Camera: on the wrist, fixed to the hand. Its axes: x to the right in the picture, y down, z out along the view.
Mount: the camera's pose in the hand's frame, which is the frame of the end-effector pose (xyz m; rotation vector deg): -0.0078 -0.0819 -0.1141 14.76 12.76 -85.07
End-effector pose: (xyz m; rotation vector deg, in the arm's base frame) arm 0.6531 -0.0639 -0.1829 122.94 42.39 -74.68
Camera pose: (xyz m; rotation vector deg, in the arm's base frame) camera 0.6650 0.0702 -0.1420 -72.81 -108.90 73.78
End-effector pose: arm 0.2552 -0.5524 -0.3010 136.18 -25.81 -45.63
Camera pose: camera 0.3318 -0.4374 -0.2746 -141.51 -81.16 52.17
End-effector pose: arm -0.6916 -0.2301 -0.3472 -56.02 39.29 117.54
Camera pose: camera -0.5754 -0.2676 -0.4170 -60.07 8.31 31.41
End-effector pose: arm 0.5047 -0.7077 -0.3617 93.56 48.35 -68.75
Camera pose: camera 0.4669 -0.5722 -0.3637 -59.18 -114.93 106.44
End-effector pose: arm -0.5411 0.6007 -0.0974 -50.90 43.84 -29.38
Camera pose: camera -0.6412 0.5052 -0.0718 -60.32 4.65 -113.72
